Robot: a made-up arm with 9 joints.
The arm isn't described. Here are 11 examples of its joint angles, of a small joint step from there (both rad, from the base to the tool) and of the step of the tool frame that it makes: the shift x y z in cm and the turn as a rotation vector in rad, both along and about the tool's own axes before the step.
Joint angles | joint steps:
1: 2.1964 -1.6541 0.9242 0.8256 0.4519 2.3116 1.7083 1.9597 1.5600 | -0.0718 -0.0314 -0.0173 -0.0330 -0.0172 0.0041 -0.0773 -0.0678 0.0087
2: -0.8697 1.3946 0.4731 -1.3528 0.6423 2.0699 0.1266 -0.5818 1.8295 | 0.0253 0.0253 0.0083 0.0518 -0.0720 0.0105 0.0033 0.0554 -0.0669
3: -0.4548 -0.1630 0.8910 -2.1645 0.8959 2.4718 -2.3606 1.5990 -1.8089 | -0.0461 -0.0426 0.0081 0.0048 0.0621 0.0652 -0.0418 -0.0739 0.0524
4: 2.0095 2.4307 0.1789 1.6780 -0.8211 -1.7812 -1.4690 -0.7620 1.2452 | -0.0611 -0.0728 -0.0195 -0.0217 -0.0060 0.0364 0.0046 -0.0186 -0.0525
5: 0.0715 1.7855 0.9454 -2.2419 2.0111 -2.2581 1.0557 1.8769 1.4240 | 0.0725 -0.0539 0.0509 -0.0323 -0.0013 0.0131 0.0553 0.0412 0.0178
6: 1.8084 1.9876 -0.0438 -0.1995 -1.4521 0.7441 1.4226 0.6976 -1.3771 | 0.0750 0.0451 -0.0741 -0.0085 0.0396 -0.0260 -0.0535 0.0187 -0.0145
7: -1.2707 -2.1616 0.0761 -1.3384 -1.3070 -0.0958 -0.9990 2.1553 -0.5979 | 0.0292 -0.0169 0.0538 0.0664 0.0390 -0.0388 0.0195 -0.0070 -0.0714
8: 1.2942 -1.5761 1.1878 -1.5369 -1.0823 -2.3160 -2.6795 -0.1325 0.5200 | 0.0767 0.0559 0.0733 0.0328 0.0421 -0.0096 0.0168 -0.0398 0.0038
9: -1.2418 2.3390 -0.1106 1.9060 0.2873 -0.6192 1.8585 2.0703 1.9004 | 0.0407 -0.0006 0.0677 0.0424 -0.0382 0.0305 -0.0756 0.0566 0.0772
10: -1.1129 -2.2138 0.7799 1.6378 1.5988 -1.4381 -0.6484 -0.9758 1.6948 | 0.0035 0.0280 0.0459 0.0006 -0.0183 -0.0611 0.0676 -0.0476 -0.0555
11: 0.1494 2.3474 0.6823 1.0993 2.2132 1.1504 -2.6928 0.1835 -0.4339 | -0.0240 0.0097 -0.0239 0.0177 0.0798 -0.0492 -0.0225 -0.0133 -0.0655
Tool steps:
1: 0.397 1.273 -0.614 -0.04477 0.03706 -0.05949
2: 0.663 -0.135 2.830 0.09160 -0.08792 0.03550
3: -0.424 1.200 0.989 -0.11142 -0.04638 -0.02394
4: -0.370 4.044 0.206 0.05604 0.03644 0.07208
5: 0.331 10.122 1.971 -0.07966 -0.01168 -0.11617
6: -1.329 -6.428 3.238 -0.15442 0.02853 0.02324
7: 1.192 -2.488 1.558 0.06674 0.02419 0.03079
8: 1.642 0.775 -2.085 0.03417 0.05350 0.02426
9: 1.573 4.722 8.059 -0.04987 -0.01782 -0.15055
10: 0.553 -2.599 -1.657 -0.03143 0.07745 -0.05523
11: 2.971 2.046 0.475 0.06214 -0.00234 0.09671
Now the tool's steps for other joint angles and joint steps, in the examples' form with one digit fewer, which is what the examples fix.
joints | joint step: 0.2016 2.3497 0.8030 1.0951 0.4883 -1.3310 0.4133 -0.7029 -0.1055 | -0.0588 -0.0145 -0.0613 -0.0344 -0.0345 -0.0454 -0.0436 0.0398 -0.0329
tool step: 2.28 -2.58 4.77 -0.1524 0.1215 0.1199
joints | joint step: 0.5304 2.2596 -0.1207 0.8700 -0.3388 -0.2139 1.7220 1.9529 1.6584 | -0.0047 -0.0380 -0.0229 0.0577 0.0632 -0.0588 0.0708 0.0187 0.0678
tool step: 0.74 -0.44 2.20 -0.0501 -0.0327 0.0153
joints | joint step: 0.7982 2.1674 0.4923 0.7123 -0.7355 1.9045 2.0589 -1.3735 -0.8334 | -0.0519 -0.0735 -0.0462 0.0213 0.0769 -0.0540 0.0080 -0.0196 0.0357
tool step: 0.88 2.28 1.54 -0.0438 0.0213 -0.0334
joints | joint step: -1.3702 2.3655 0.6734 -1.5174 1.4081 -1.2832 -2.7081 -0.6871 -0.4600 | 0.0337 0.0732 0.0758 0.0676 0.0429 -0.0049 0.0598 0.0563 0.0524
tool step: -3.30 -1.04 7.07 -0.1417 -0.1082 -0.1315
